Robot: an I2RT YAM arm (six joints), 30 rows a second.
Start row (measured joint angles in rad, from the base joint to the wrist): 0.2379 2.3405 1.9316 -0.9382 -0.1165 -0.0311
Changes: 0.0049 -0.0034 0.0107 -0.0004 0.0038 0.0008; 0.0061 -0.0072 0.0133 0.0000 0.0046 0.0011; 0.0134 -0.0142 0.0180 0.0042 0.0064 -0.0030; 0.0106 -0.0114 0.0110 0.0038 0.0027 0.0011; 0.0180 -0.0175 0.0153 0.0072 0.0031 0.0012; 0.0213 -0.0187 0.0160 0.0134 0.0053 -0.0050; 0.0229 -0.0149 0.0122 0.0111 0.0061 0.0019; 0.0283 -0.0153 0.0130 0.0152 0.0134 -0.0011; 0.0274 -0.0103 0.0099 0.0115 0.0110 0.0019; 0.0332 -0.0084 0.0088 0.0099 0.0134 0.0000; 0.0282 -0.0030 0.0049 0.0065 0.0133 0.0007; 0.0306 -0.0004 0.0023 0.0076 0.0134 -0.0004; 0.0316 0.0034 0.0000 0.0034 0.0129 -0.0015; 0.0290 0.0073 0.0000 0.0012 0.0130 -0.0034; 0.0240 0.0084 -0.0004 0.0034 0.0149 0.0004; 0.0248 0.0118 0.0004 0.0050 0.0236 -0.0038; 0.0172 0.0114 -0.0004 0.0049 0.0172 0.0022; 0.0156 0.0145 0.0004 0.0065 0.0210 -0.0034; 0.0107 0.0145 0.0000 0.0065 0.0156 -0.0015; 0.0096 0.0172 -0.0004 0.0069 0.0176 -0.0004; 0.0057 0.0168 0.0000 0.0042 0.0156 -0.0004; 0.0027 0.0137 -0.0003 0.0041 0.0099 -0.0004; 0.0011 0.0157 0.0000 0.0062 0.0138 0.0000
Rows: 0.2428 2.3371 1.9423 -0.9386 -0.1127 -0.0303; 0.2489 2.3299 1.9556 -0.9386 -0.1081 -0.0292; 0.2623 2.3157 1.9736 -0.9344 -0.1017 -0.0322; 0.2729 2.3043 1.9846 -0.9306 -0.0990 -0.0311; 0.2909 2.2868 1.9999 -0.9234 -0.0959 -0.0299; 0.3122 2.2681 2.0159 -0.9100 -0.0906 -0.0349; 0.3351 2.2532 2.0281 -0.8989 -0.0845 -0.0330; 0.3634 2.2379 2.0411 -0.8837 -0.0711 -0.0341; 0.3908 2.2276 2.0510 -0.8722 -0.0601 -0.0322; 0.4240 2.2192 2.0598 -0.8623 -0.0467 -0.0322; 0.4522 2.2162 2.0647 -0.8558 -0.0334 -0.0315; 0.4828 2.2158 2.0670 -0.8482 -0.0200 -0.0319; 0.5144 2.2192 2.0670 -0.8448 -0.0071 -0.0334; 0.5434 2.2265 2.0670 -0.8436 0.0059 -0.0368; 0.5674 2.2349 2.0666 -0.8402 0.0208 -0.0364; 0.5922 2.2467 2.0670 -0.8352 0.0444 -0.0402; 0.6094 2.2581 2.0666 -0.8303 0.0616 -0.0380; 0.6250 2.2726 2.0670 -0.8238 0.0826 -0.0414; 0.6357 2.2871 2.0670 -0.8173 0.0982 -0.0429; 0.6453 2.3043 2.0666 -0.8104 0.1158 -0.0433; 0.6510 2.3211 2.0666 -0.8062 0.1314 -0.0437; 0.6537 2.3348 2.0663 -0.8021 0.1413 -0.0441; 0.6548 2.3505 2.0663 -0.7959 0.1551 -0.0441
